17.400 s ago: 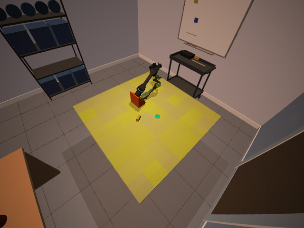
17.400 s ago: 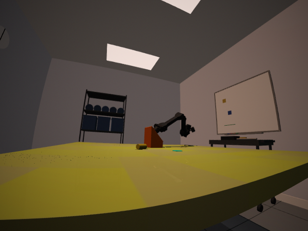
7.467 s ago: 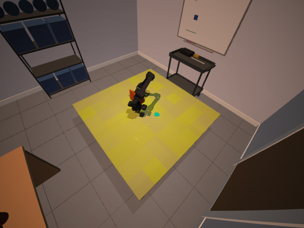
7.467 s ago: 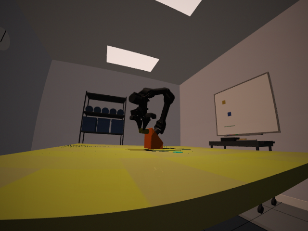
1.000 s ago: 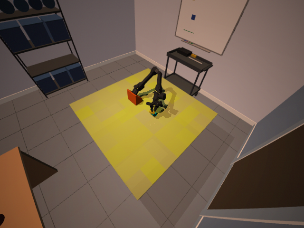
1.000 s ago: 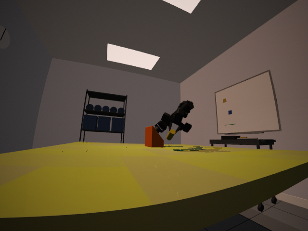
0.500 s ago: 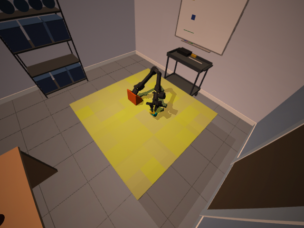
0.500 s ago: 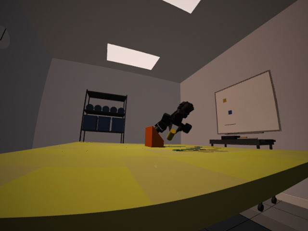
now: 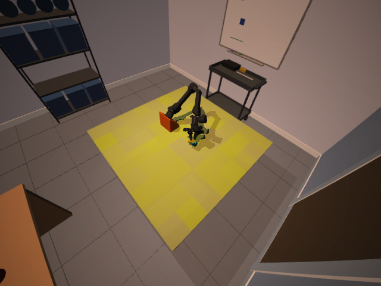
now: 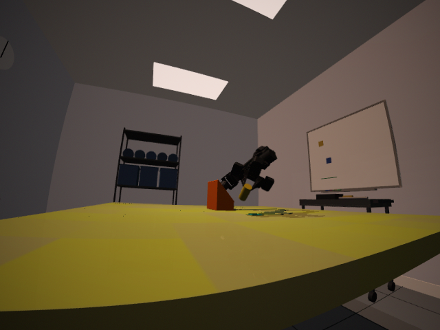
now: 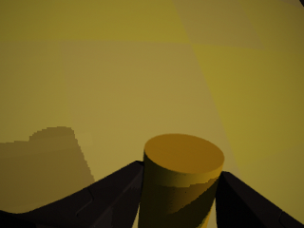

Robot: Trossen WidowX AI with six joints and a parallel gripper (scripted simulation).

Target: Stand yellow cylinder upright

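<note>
Now: gripper tip 30 mm past the cyan circle, 60 mm to the right of it and 110 mm above it. From my gripper tip the other things lie so: yellow tall cylinder: 10 mm behind, 20 mm below.
</note>
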